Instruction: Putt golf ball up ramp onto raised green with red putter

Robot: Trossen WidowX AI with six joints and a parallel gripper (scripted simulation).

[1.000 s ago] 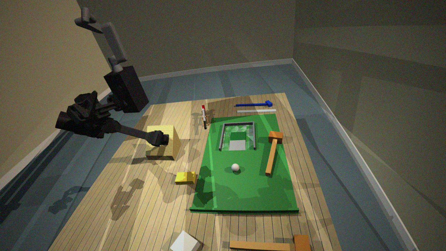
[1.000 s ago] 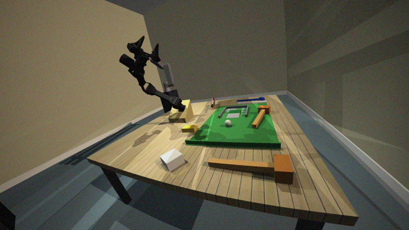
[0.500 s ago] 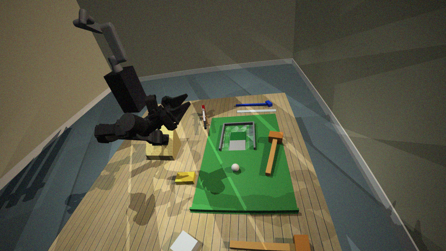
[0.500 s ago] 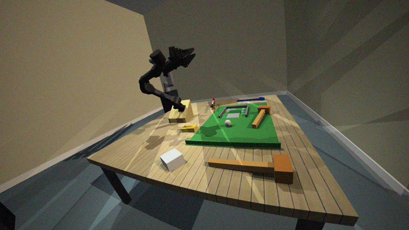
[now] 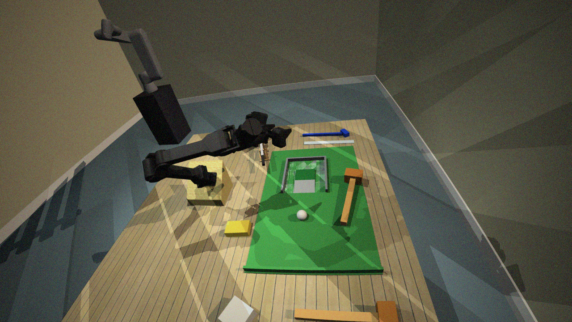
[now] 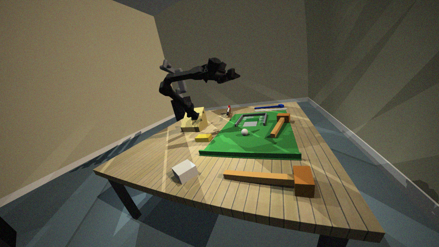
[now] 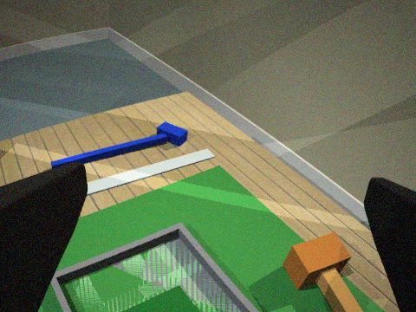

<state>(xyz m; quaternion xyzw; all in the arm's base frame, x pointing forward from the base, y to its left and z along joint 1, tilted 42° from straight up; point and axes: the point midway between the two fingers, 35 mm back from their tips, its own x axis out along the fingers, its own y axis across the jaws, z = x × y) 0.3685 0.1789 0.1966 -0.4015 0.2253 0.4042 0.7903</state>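
The yellow block lies 34 cm below my gripper tip, 23 cm to the right of it and 21 cm behind it. From my gripper tip the other things lie so: green mat (35 cm below, 8 cm ahead, 2 cm to the right); white golf ball (33 cm below, 15 cm to the right, 5 cm ahead); red putter (30 cm below, 28 cm to the left, 23 cm behind).
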